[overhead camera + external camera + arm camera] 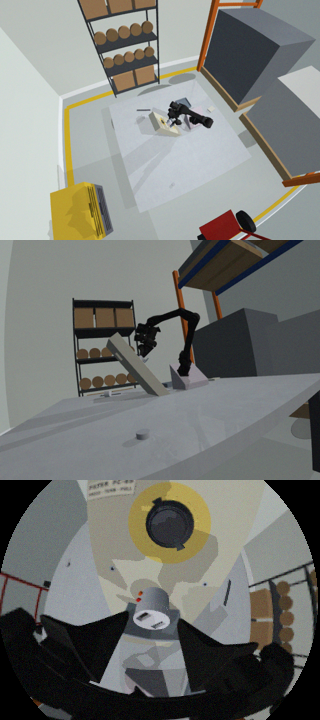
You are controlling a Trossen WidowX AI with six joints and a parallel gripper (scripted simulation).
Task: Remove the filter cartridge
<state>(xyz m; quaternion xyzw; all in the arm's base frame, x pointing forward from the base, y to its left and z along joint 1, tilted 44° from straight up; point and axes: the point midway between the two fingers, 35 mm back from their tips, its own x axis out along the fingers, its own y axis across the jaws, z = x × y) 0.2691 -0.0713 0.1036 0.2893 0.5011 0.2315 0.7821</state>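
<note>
My gripper tip is 1 cm short of the round filter cartridge and 1 cm above it. Also, from my gripper tip: white pad 62 cm behind, 22 cm below, 12 cm to the right; then tray 31 cm to the right, 30 cm behind, 22 cm below.
</note>
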